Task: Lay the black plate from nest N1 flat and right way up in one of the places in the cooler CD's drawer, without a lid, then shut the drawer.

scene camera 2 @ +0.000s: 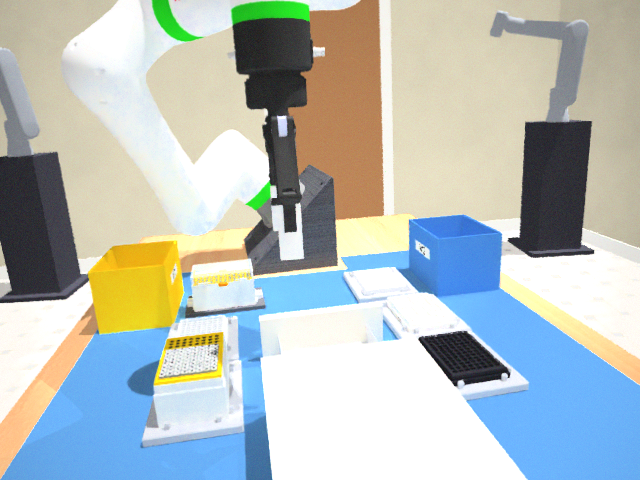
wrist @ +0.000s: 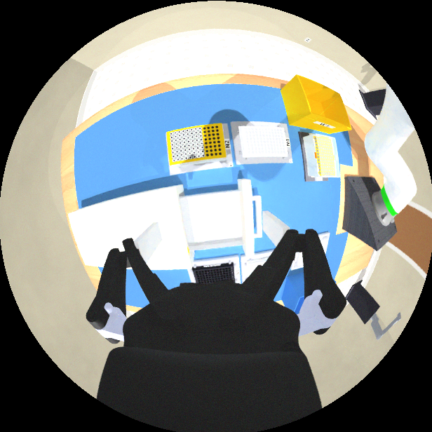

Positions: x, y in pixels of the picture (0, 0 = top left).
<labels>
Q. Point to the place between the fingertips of my gripper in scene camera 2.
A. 286, 242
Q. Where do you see a black plate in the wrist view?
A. At 210, 273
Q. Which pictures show the black plate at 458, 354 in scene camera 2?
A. Scene camera 2 and the wrist view: all of them.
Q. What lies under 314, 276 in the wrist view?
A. My gripper.
</labels>
